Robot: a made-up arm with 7 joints. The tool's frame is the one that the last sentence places.
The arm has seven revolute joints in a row. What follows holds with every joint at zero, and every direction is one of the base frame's.
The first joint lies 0.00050 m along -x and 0.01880 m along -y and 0.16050 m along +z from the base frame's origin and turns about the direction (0, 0.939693, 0.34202), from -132.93 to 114.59 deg.
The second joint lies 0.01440 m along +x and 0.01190 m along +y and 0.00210 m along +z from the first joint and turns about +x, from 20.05 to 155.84 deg.
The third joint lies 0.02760 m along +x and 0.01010 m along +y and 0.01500 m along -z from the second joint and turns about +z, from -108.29 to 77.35 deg.
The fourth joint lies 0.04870 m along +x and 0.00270 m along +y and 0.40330 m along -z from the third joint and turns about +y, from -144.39 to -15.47 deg.
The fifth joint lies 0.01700 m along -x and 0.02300 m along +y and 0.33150 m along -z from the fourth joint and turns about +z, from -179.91 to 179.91 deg.
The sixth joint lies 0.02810 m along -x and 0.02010 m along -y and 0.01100 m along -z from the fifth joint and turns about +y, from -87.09 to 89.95 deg.
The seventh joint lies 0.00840 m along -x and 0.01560 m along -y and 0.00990 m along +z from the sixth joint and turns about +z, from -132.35 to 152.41 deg.
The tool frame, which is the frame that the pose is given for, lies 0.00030 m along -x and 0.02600 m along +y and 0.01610 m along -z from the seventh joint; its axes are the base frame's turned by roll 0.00, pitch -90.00 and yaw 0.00 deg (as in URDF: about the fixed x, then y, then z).
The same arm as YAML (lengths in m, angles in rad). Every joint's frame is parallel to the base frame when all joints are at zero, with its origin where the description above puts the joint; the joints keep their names.
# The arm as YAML. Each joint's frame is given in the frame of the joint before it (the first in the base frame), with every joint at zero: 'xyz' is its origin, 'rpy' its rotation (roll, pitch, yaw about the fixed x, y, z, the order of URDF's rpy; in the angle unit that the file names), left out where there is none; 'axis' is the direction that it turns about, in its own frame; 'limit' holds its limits. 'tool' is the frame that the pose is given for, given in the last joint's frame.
units:
  length: m
  angle: rad
joints:
  - name: joint 1
    type: revolute
    origin:
      xyz: [-0.0005, -0.0188, 0.1605]
    axis: [0.0, 0.9397, 0.342]
    limit:
      lower: -2.3201
      upper: 2.0
  - name: joint 2
    type: revolute
    origin:
      xyz: [0.0144, 0.0119, 0.0021]
    axis: [1.0, 0.0, 0.0]
    limit:
      lower: 0.3499
      upper: 2.7199
  - name: joint 3
    type: revolute
    origin:
      xyz: [0.0276, 0.0101, -0.015]
    axis: [0.0, 0.0, 1.0]
    limit:
      lower: -1.89
      upper: 1.35
  - name: joint 4
    type: revolute
    origin:
      xyz: [0.0487, 0.0027, -0.4033]
    axis: [0.0, 1.0, 0.0]
    limit:
      lower: -2.5201
      upper: -0.27
  - name: joint 5
    type: revolute
    origin:
      xyz: [-0.017, 0.023, -0.3315]
    axis: [0.0, 0.0, 1.0]
    limit:
      lower: -3.14
      upper: 3.14
  - name: joint 6
    type: revolute
    origin:
      xyz: [-0.0281, -0.0201, -0.011]
    axis: [0.0, 1.0, 0.0]
    limit:
      lower: -1.52
      upper: 1.5699
  - name: joint 7
    type: revolute
    origin:
      xyz: [-0.0084, -0.0156, 0.0099]
    axis: [0.0, 0.0, 1.0]
    limit:
      lower: -2.3099
      upper: 2.6601
tool:
  origin:
    xyz: [-0.0003, 0.026, -0.0161]
    rpy: [0.0, -1.5708, 0.0]

